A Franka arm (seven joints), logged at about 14 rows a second.
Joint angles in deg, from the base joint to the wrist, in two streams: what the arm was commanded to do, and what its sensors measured. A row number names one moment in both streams.
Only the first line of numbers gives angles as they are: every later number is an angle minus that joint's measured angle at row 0.
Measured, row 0:
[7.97, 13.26, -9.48, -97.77, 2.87, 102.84, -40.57]
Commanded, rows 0 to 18:
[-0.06, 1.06, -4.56, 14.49, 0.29, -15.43, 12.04]
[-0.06, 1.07, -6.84, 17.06, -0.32, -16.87, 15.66]
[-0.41, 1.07, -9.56, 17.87, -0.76, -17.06, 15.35]
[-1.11, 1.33, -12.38, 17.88, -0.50, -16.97, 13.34]
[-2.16, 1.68, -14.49, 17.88, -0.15, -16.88, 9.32]
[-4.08, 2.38, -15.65, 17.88, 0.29, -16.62, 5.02]
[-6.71, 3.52, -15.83, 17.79, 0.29, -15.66, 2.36]
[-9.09, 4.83, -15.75, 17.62, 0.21, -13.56, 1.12]
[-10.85, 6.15, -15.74, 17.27, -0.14, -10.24, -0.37]
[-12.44, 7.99, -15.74, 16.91, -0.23, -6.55, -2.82]
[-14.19, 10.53, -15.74, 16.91, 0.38, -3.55, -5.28]
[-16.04, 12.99, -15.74, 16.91, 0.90, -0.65, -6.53]
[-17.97, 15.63, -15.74, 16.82, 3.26, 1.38, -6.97]
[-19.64, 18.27, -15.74, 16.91, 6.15, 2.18, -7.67]
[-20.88, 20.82, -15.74, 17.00, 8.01, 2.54, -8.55]
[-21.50, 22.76, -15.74, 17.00, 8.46, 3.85, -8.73]
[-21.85, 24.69, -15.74, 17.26, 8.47, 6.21, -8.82]
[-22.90, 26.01, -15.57, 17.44, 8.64, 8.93, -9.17]
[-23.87, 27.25, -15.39, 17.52, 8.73, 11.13, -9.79]
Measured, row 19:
[-22.14, 25.22, -15.87, 15.37, 7.39, 8.98, -8.12]
